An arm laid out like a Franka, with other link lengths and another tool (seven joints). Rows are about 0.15 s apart.
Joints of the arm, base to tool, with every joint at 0 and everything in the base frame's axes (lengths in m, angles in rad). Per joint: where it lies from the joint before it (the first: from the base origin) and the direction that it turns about. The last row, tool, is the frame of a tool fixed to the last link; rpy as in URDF.
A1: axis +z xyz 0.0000 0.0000 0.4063
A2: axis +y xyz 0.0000 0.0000 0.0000
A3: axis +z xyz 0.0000 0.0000 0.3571
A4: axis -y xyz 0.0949 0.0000 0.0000
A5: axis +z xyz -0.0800 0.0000 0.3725
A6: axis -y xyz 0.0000 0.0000 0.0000
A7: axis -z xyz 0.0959 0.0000 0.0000
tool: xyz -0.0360 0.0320 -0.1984 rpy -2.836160 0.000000 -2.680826
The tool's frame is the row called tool.
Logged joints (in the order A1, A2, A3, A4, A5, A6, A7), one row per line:
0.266 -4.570 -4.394 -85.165 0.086 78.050 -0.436
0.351 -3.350 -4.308 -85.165 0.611 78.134 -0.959
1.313 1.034 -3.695 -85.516 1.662 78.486 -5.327
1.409 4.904 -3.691 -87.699 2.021 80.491 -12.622
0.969 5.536 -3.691 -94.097 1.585 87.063 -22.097
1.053 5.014 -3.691 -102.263 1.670 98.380 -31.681
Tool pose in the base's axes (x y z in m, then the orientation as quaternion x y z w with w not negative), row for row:
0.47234 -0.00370 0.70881 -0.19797 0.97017 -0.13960 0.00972
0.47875 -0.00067 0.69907 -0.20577 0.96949 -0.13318 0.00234
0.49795 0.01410 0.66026 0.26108 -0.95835 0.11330 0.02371
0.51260 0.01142 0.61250 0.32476 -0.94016 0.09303 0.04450
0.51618 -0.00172 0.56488 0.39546 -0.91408 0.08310 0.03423
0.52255 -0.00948 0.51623 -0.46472 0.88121 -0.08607 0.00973
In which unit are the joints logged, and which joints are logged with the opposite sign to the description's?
The joints are logged in degrees. Opposite sign: none.
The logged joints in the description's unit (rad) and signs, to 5 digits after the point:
0.00464 -0.07976 -0.07669 -1.48641 0.00150 1.36223 -0.00761
0.00613 -0.05847 -0.07519 -1.48641 0.01066 1.36370 -0.01674
0.02292 0.01805 -0.06449 -1.49254 0.02901 1.36984 -0.09297
0.02459 0.08559 -0.06442 -1.53064 0.03527 1.40483 -0.22030
0.01691 0.09662 -0.06442 -1.64230 0.02766 1.51954 -0.38567
0.01838 0.08751 -0.06442 -1.78483 0.02915 1.71705 -0.55294

